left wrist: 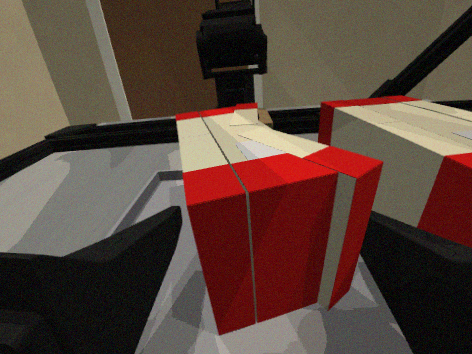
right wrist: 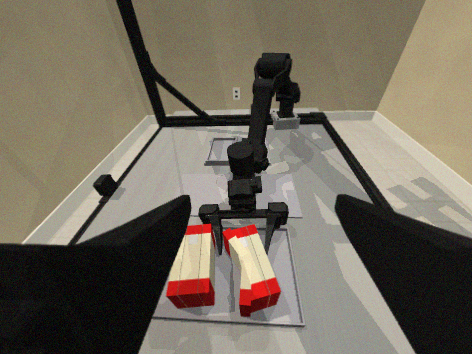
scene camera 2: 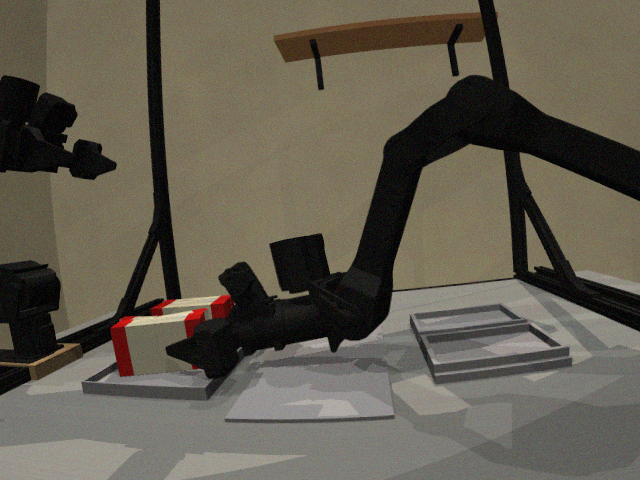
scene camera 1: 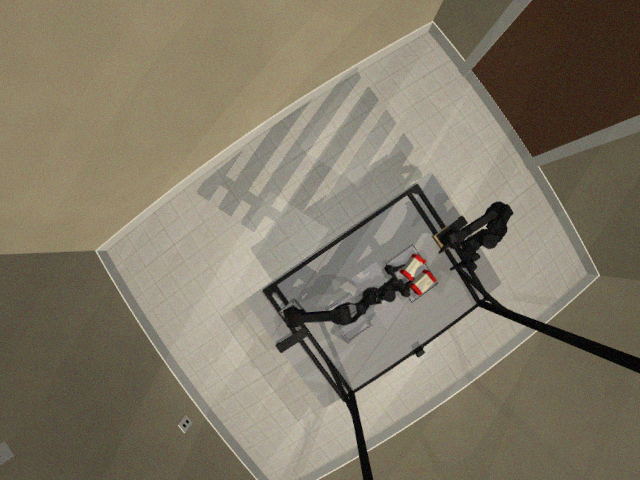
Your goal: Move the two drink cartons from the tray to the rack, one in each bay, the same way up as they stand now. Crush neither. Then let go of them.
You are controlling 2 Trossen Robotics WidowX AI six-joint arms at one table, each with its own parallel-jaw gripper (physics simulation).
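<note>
A cream carton with red ends and a pinched waist rests in the tray. A second, straighter carton rests beside it, apart. My left gripper is open and low, its fingers on either side of the pinched carton's near end, holding nothing. My right gripper is open and empty, high beyond the tray. The grey two-bay rack is empty; the left arm partly hides it in scene camera 1.
A thin pale mat lies between the tray and the rack. The left arm stretches above the mat. A black frame surrounds the table. A small black box sits on its edge. A wooden shelf hangs on the wall.
</note>
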